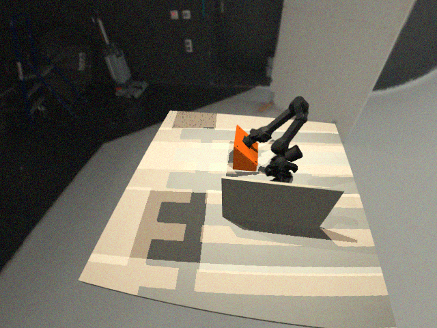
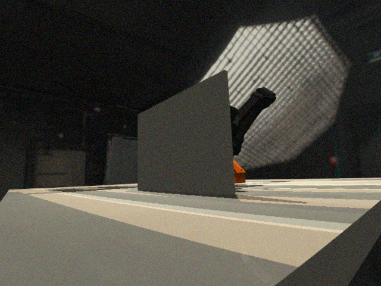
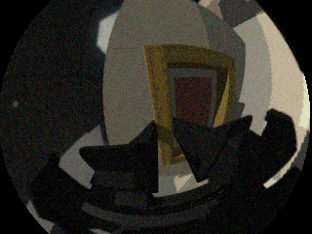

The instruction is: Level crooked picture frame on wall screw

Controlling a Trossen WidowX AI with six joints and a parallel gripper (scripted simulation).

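My gripper tip is now 1 cm short of the picture frame, 2 cm to the left of it and 5 cm above it. The rest, counted from my gripper tip: wall panel 2 cm ahead, 1 cm to the right, 6 cm below.
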